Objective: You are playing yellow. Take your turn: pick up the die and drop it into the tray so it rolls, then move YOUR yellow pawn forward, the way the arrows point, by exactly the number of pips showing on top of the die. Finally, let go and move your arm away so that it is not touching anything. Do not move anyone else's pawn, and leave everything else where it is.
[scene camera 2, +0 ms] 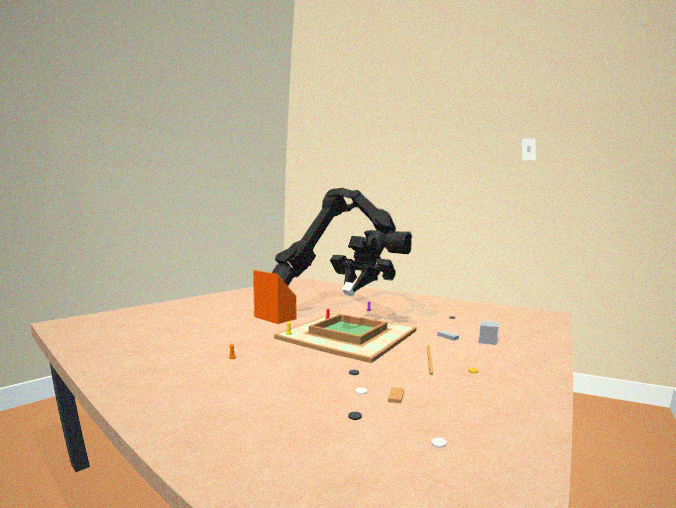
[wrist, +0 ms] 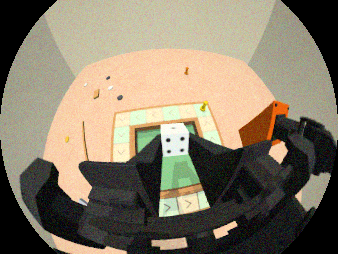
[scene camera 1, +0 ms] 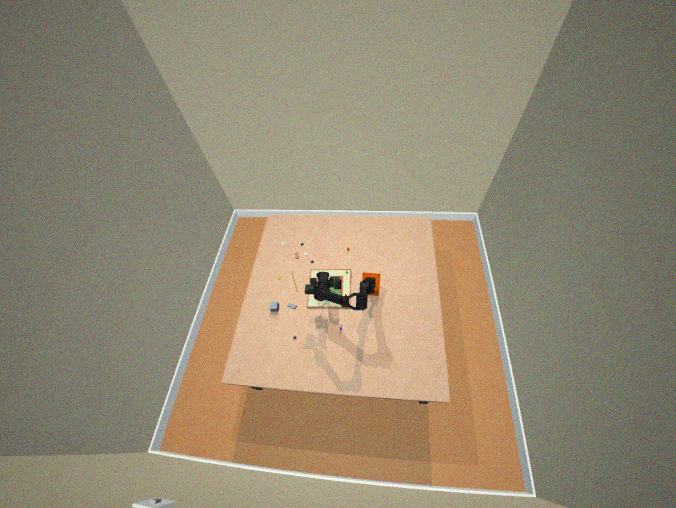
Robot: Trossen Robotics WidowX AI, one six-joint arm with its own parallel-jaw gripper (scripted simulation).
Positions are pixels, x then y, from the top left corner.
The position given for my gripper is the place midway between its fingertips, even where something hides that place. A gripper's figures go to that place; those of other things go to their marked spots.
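Scene:
My gripper (wrist: 173,137) is 0.10 m from the lens. A white die (wrist: 174,137) is 0.09 m from the lens; a tray (wrist: 177,171) is 0.21 m from the lens. The white die is nearer to the lens than the tray. The tray and the white die are 0.14 m apart at their marked spots.

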